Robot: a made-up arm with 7 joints.
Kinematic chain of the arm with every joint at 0, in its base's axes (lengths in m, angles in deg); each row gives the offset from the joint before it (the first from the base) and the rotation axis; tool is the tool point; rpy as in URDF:
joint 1: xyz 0 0 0.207 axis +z
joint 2: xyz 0 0 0 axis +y
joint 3: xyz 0 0 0.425 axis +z
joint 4: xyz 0.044 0 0 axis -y
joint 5: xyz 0.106 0 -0.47 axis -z
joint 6: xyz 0 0 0 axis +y
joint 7: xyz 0.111 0 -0.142 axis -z
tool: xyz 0 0 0 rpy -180 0 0
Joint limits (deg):
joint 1: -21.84..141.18
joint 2: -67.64..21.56
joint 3: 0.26..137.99
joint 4: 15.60..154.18
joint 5: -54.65..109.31
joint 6: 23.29..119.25
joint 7: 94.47..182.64
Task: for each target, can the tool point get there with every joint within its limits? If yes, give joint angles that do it. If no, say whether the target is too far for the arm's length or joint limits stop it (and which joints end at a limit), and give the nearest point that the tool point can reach.
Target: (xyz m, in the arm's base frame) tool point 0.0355 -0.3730 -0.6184
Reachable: no: joint limits stop it (at a limit: joint 1, joint 2, joint 3) | nearest point 0.0313 -0.3985 -0.2191 | short by 0.400 m
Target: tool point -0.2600 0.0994 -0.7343
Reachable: no: joint limits stop it (at a limit: joint 2, joint 3) | nearest point -0.3252 0.1243 -0.2141 | short by 0.525 m
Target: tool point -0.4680 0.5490 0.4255
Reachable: yes | joints 9.04 -41.39 99.92 91.62 12.28 88.12 128.30
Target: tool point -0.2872 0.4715 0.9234
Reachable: yes | joints 54.12 6.13 60.52 121.37 57.62 98.28 158.06
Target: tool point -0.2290 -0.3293 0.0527
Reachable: yes | joints 118.44 -27.30 120.50 38.78 9.11 75.58 156.39
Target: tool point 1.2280 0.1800 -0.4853
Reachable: no: too far | nearest point 0.6522 0.0956 0.1119 | short by 0.834 m
